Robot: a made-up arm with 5 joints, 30 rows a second.
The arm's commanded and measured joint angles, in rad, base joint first. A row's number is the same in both.
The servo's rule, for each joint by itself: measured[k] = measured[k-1] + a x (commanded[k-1-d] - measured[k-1]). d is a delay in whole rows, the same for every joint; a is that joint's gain. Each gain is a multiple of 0.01, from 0.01 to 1. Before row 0 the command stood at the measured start. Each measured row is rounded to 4 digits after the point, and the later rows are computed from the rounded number. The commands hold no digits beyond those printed.
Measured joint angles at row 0:
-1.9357 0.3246 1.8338 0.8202 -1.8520
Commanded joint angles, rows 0 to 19:
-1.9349 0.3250 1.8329 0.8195 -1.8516
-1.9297 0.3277 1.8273 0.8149 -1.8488
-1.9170 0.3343 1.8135 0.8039 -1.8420
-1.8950 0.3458 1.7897 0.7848 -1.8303
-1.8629 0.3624 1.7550 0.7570 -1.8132
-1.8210 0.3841 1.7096 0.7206 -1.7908
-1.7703 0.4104 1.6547 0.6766 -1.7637
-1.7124 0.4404 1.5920 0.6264 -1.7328
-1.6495 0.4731 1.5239 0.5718 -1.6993
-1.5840 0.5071 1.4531 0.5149 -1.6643
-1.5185 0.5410 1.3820 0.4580 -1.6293
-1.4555 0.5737 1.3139 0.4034 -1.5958
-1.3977 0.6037 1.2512 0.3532 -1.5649
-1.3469 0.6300 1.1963 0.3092 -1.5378
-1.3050 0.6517 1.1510 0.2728 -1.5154
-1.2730 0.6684 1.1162 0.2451 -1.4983
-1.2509 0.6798 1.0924 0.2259 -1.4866
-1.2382 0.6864 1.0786 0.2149 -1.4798
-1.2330 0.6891 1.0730 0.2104 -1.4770
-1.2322 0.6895 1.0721 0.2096 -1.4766
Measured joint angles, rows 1 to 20:
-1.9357 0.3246 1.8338 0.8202 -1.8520
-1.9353 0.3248 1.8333 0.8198 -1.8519
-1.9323 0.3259 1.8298 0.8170 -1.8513
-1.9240 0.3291 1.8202 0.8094 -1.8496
-1.9083 0.3354 1.8022 0.7951 -1.8461
-1.8838 0.3457 1.7744 0.7730 -1.8402
-1.8499 0.3603 1.7362 0.7426 -1.8313
-1.8069 0.3793 1.6881 0.7043 -1.8191
-1.7559 0.4025 1.6314 0.6591 -1.8036
-1.6984 0.4293 1.5680 0.6085 -1.7848
-1.6366 0.4589 1.5002 0.5542 -1.7631
-1.5728 0.4901 1.4305 0.4984 -1.7390
-1.5095 0.5219 1.3617 0.4433 -1.7132
-1.4491 0.5530 1.2965 0.3910 -1.6865
-1.3939 0.5823 1.2374 0.3436 -1.6597
-1.3459 0.6087 1.1864 0.3025 -1.6337
-1.3065 0.6314 1.1450 0.2692 -1.6093
-1.2765 0.6498 1.1140 0.2441 -1.5872
-1.2558 0.6637 1.0931 0.2272 -1.5679
-1.2435 0.6734 1.0812 0.2175 -1.5515
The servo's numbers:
d 1
a 0.54 0.38 0.59 0.58 0.18

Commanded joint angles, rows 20 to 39:
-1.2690 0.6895 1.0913 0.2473 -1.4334
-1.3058 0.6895 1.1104 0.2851 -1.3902
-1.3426 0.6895 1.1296 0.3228 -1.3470
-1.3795 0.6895 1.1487 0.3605 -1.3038
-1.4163 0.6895 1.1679 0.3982 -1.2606
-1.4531 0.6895 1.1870 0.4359 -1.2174
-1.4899 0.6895 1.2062 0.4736 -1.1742
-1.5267 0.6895 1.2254 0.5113 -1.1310
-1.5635 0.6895 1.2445 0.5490 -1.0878
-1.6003 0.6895 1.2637 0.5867 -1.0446
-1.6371 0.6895 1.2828 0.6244 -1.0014
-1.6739 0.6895 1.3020 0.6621 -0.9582
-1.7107 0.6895 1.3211 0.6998 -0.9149
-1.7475 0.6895 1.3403 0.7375 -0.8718
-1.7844 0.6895 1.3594 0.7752 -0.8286
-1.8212 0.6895 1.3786 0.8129 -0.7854
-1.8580 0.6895 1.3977 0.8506 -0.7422
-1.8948 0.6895 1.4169 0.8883 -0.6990
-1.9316 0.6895 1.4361 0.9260 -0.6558
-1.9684 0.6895 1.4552 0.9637 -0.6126
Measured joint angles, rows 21 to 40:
-1.2374 0.6795 1.0758 0.2129 -1.5380
-1.2545 0.6833 1.0849 0.2329 -1.5192
-1.2822 0.6857 1.0999 0.2632 -1.4960
-1.3148 0.6871 1.1174 0.2978 -1.4692
-1.3497 0.6880 1.1359 0.3342 -1.4394
-1.3857 0.6886 1.1548 0.3713 -1.4072
-1.4221 0.6889 1.1738 0.4088 -1.3730
-1.4587 0.6891 1.1929 0.4464 -1.3372
-1.4954 0.6893 1.2121 0.4840 -1.3001
-1.5322 0.6894 1.2312 0.5217 -1.2619
-1.5690 0.6894 1.2504 0.5594 -1.2228
-1.6058 0.6894 1.2695 0.5971 -1.1829
-1.6426 0.6894 1.2887 0.6348 -1.1425
-1.6794 0.6894 1.3078 0.6725 -1.1015
-1.7162 0.6894 1.3270 0.7102 -1.0602
-1.7530 0.6894 1.3461 0.7479 -1.0185
-1.7898 0.6894 1.3653 0.7856 -0.9765
-1.8266 0.6894 1.3844 0.8233 -0.9343
-1.8634 0.6894 1.4036 0.8610 -0.8919
-1.9002 0.6894 1.4228 0.8987 -0.8494

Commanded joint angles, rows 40 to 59:
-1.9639 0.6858 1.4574 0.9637 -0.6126
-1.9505 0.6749 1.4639 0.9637 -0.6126
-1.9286 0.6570 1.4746 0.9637 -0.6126
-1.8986 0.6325 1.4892 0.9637 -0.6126
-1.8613 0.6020 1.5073 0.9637 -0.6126
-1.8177 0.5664 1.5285 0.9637 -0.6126
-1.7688 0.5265 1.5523 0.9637 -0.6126
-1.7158 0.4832 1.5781 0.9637 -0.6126
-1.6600 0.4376 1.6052 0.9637 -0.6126
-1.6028 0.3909 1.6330 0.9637 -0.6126
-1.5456 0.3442 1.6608 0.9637 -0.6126
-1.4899 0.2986 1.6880 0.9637 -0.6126
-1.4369 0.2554 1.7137 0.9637 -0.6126
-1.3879 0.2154 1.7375 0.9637 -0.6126
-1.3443 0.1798 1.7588 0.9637 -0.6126
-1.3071 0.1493 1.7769 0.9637 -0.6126
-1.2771 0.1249 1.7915 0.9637 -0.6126
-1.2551 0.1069 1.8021 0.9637 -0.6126
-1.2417 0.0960 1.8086 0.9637 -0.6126
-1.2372 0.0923 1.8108 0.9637 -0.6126
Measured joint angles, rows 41 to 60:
-1.9370 0.6894 1.4419 0.9364 -0.8068
-1.9515 0.6880 1.4510 0.9522 -0.7718
-1.9510 0.6830 1.4586 0.9589 -0.7431
-1.9389 0.6731 1.4680 0.9617 -0.7196
-1.9171 0.6577 1.4805 0.9629 -0.7003
-1.8870 0.6365 1.4963 0.9634 -0.6845
-1.8496 0.6099 1.5153 0.9636 -0.6716
-1.8060 0.5782 1.5371 0.9637 -0.6610
-1.7573 0.5421 1.5613 0.9637 -0.6523
-1.7048 0.5024 1.5872 0.9637 -0.6452
-1.6497 0.4600 1.6142 0.9637 -0.6393
-1.5935 0.4160 1.6417 0.9637 -0.6345
-1.5376 0.3714 1.6690 0.9637 -0.6306
-1.4832 0.3273 1.6954 0.9637 -0.6274
-1.4317 0.2848 1.7202 0.9637 -0.6247
-1.3845 0.2449 1.7430 0.9637 -0.6225
-1.3427 0.2086 1.7630 0.9637 -0.6207
-1.3073 0.1768 1.7798 0.9637 -0.6192
-1.2791 0.1502 1.7930 0.9637 -0.6180
-1.2589 0.1296 1.8022 0.9637 -0.6170

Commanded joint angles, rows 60 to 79:
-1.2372 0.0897 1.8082 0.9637 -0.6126
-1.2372 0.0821 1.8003 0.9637 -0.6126
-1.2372 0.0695 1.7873 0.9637 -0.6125
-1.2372 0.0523 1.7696 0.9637 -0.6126
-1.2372 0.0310 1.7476 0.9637 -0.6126
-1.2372 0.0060 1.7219 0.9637 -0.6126
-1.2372 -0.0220 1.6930 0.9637 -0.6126
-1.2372 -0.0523 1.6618 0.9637 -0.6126
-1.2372 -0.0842 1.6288 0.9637 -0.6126
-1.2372 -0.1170 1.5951 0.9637 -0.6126
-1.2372 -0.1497 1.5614 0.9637 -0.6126
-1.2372 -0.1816 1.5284 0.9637 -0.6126
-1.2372 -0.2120 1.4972 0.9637 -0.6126
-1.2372 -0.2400 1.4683 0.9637 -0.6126
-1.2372 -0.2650 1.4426 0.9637 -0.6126
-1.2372 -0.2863 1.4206 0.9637 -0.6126
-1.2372 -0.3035 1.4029 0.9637 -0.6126
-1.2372 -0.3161 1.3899 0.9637 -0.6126
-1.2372 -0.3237 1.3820 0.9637 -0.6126
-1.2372 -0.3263 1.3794 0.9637 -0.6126
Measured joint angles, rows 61 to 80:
-1.2472 0.1154 1.8073 0.9637 -0.6162
-1.2418 0.1056 1.8078 0.9637 -0.6156
-1.2393 0.0967 1.8034 0.9637 -0.6151
-1.2382 0.0864 1.7939 0.9637 -0.6146
-1.2377 0.0734 1.7796 0.9637 -0.6142
-1.2374 0.0573 1.7607 0.9637 -0.6139
-1.2373 0.0378 1.7378 0.9637 -0.6137
-1.2372 0.0151 1.7114 0.9637 -0.6135
-1.2372 -0.0105 1.6821 0.9637 -0.6133
-1.2372 -0.0385 1.6507 0.9637 -0.6132
-1.2372 -0.0683 1.6179 0.9637 -0.6131
-1.2372 -0.0992 1.5846 0.9637 -0.6130
-1.2372 -0.1305 1.5514 0.9637 -0.6129
-1.2372 -0.1615 1.5194 0.9637 -0.6128
-1.2372 -0.1913 1.4893 0.9637 -0.6128
-1.2372 -0.2193 1.4617 0.9637 -0.6128
-1.2372 -0.2448 1.4375 0.9637 -0.6128
-1.2372 -0.2671 1.4171 0.9637 -0.6128
-1.2372 -0.2857 1.4011 0.9637 -0.6128
-1.2372 -0.3001 1.3898 0.9637 -0.6128

